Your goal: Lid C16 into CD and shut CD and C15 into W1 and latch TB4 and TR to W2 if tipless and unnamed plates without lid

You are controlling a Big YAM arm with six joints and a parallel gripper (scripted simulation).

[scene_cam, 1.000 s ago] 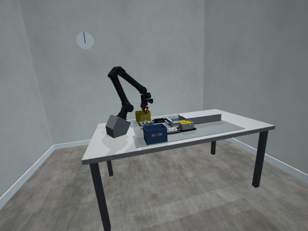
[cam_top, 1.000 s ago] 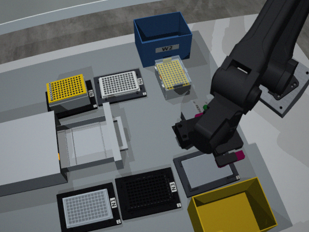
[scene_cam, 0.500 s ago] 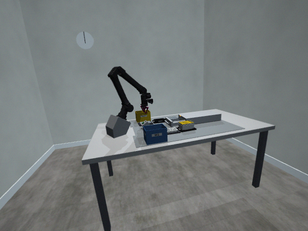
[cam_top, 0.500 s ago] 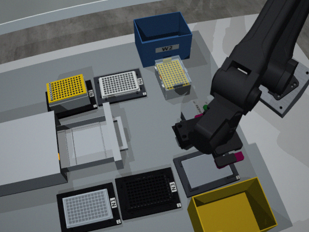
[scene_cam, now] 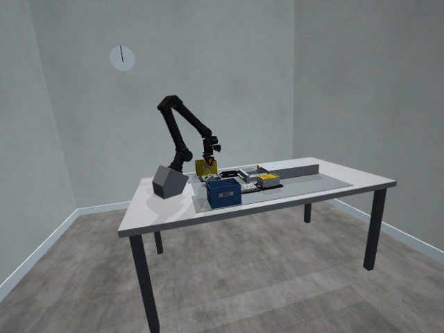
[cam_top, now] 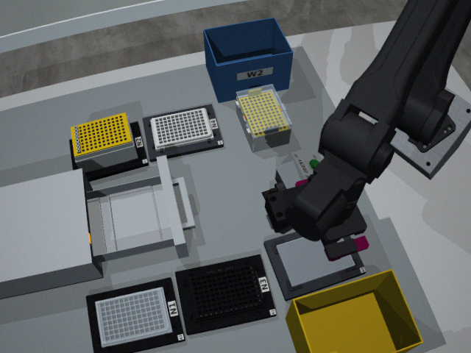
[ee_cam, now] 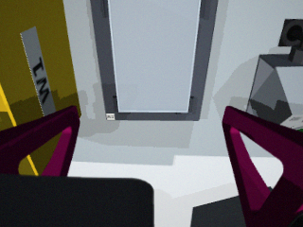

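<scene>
My hand is 110 mm above the plate lid. Round my hand: green DONE key: 80 mm behind, 160 mm to the right, 60 mm below; lid park: 120 mm below; yellow bin W1: 20 mm ahead, 160 mm to the left, 90 mm below.
</scene>
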